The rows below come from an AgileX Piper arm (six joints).
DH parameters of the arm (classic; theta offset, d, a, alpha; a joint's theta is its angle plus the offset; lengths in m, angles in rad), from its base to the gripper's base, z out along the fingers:
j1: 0 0.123 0 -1.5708
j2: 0.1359 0 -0.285 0
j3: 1.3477 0 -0.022 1.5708
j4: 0 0.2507 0 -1.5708
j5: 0 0 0 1.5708
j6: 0 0.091 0 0
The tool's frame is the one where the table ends.
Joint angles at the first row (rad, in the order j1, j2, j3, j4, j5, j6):
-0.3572, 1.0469, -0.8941, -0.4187, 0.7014, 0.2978
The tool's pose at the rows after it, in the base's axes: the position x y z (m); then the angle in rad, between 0 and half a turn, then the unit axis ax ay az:
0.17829 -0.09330 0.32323 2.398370 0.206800 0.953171 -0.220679
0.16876 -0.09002 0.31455 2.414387 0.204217 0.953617 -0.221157
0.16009 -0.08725 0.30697 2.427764 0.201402 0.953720 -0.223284
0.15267 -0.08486 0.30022 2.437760 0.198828 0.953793 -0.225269
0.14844 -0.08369 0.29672 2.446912 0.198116 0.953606 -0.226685
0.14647 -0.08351 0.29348 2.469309 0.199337 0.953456 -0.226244
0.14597 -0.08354 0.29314 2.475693 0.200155 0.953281 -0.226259
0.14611 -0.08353 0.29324 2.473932 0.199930 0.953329 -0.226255
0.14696 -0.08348 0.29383 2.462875 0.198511 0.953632 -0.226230
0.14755 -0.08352 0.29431 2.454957 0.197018 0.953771 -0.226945
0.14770 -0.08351 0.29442 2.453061 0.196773 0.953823 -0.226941
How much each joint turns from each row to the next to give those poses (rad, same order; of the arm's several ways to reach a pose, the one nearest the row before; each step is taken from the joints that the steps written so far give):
0.0000, -0.0324, 0.0569, -0.0210, 0.0023, -0.0063
0.0000, -0.0352, 0.0492, -0.0039, 0.0018, -0.0014
0.0000, -0.0326, 0.0435, -0.0071, 0.0019, -0.0006
0.0000, -0.0286, 0.0382, -0.0069, 0.0000, 0.0001
0.0000, -0.0153, 0.0189, -0.0040, 0.0053, -0.0001
0.0000, -0.0013, 0.0084, -0.0008, 0.0159, 0.0001
0.0000, 0.0000, 0.0001, 0.0001, 0.0066, -0.0001
0.0000, 0.0000, -0.0001, -0.0001, -0.0018, 0.0000
0.0000, 0.0000, 0.0000, 0.0000, -0.0114, 0.0000
0.0000, 0.0000, 0.0001, -0.0016, -0.0083, 0.0000
0.0000, 0.0000, -0.0001, 0.0000, -0.0020, 0.0001

